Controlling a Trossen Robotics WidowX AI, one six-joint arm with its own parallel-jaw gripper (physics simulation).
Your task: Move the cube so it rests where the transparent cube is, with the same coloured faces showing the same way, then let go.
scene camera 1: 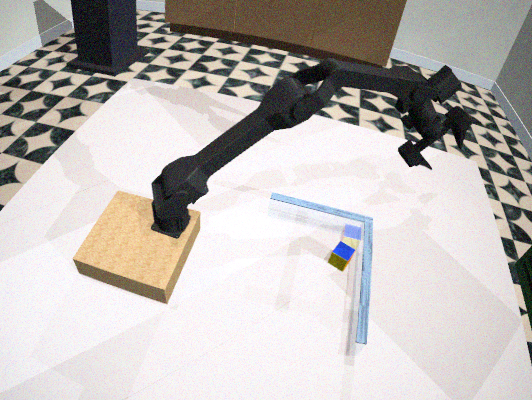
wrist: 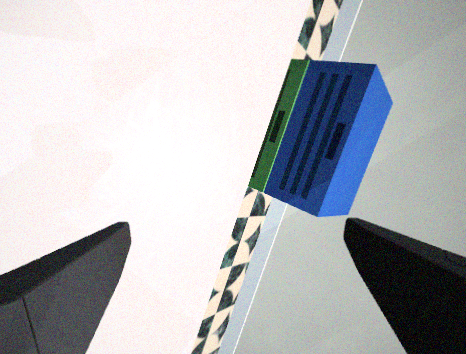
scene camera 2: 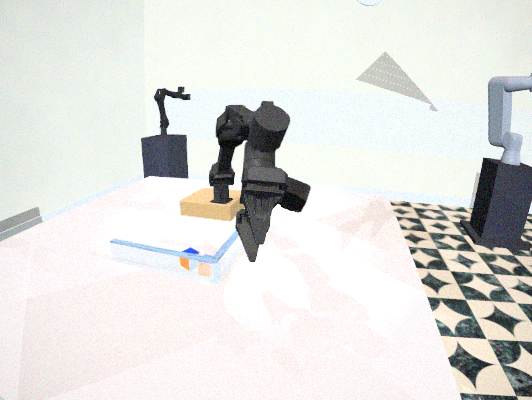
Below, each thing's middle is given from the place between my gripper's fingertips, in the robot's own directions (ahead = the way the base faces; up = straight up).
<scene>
The L-shaped rail (scene camera 1: 282, 207) is 25 cm behind my hand, 32 cm to the right of it and 15 cm below it.
</scene>
